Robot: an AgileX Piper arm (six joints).
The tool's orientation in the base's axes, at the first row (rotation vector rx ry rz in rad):
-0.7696, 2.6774, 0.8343
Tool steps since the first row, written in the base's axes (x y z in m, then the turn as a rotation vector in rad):
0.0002, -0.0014, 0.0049, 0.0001, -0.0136, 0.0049
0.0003, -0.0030, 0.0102, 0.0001, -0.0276, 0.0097
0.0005, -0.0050, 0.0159, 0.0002, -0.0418, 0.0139
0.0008, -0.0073, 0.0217, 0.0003, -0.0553, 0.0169
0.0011, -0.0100, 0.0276, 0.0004, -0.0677, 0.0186
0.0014, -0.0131, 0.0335, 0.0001, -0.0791, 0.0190
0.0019, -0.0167, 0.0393, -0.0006, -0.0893, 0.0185
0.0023, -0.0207, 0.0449, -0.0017, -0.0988, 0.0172
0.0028, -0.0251, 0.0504, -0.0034, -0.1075, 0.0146
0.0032, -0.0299, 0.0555, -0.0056, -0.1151, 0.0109
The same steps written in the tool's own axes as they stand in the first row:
-0.0014, 0.0012, -0.0048, 0.0038, -0.0073, -0.0119
-0.0027, 0.0024, -0.0100, 0.0078, -0.0149, -0.0239
-0.0041, 0.0035, -0.0158, 0.0121, -0.0230, -0.0356
-0.0055, 0.0044, -0.0218, 0.0165, -0.0311, -0.0459
-0.0068, 0.0051, -0.0281, 0.0210, -0.0390, -0.0545
-0.0079, 0.0055, -0.0347, 0.0258, -0.0466, -0.0615
-0.0089, 0.0054, -0.0415, 0.0308, -0.0536, -0.0670
-0.0096, 0.0049, -0.0483, 0.0361, -0.0603, -0.0716
-0.0102, 0.0041, -0.0553, 0.0421, -0.0666, -0.0747
-0.0104, 0.0029, -0.0622, 0.0484, -0.0724, -0.0762

